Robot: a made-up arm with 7 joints. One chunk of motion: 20 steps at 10 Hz.
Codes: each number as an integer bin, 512 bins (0 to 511) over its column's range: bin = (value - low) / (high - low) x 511, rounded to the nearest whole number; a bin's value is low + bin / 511 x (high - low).
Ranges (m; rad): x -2..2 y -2..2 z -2..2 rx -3.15..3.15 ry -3.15..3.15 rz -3.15..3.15
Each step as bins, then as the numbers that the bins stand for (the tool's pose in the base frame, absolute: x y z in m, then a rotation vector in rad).
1 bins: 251 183 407 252 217 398
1 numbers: -0.0352 -0.5675 1.1859 -0.0432 -0.4747 1.7568
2 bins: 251 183 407 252 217 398
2 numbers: -0.0352 -0.5675 1.1859 -0.0432 -0.4747 1.7568
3 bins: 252 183 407 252 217 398
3 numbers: -0.0274 -0.5675 1.1859 -0.0432 -0.4747 1.7568
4 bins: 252 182 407 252 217 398
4 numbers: -0.0274 -0.5753 1.1859 -0.0432 -0.4747 1.7568
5 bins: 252 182 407 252 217 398
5 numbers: -0.0274 -0.5753 1.1859 -0.0432 -0.4747 1.7568
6 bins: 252 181 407 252 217 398
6 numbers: -0.0274 -0.5832 1.1859 -0.0432 -0.4747 1.7568
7 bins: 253 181 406 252 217 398
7 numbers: -0.0196 -0.5832 1.1781 -0.0432 -0.4747 1.7568
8 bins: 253 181 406 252 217 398
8 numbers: -0.0196 -0.5832 1.1781 -0.0432 -0.4747 1.7568
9 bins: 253 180 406 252 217 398
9 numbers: -0.0196 -0.5910 1.1781 -0.0432 -0.4747 1.7568
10 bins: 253 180 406 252 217 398
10 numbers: -0.0196 -0.5910 1.1781 -0.0432 -0.4747 1.7568
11 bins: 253 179 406 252 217 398
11 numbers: -0.0196 -0.5988 1.1781 -0.0432 -0.4747 1.7568
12 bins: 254 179 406 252 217 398
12 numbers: -0.0117 -0.5988 1.1781 -0.0432 -0.4747 1.7568
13 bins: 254 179 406 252 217 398
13 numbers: -0.0117 -0.5988 1.1781 -0.0432 -0.4747 1.7568
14 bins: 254 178 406 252 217 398
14 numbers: -0.0117 -0.6067 1.1781 -0.0432 -0.4747 1.7568
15 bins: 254 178 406 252 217 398
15 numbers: -0.0117 -0.6067 1.1781 -0.0432 -0.4747 1.7568
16 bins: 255 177 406 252 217 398
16 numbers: -0.0039 -0.6145 1.1781 -0.0432 -0.4747 1.7568
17 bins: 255 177 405 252 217 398
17 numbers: -0.0039 -0.6145 1.1703 -0.0432 -0.4747 1.7568
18 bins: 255 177 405 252 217 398
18 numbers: -0.0039 -0.6145 1.1703 -0.0432 -0.4747 1.7568
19 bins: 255 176 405 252 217 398
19 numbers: -0.0039 -0.6223 1.1703 -0.0432 -0.4747 1.7568
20 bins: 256 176 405 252 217 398
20 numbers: 0.0039 -0.6223 1.1703 -0.0432 -0.4747 1.7568
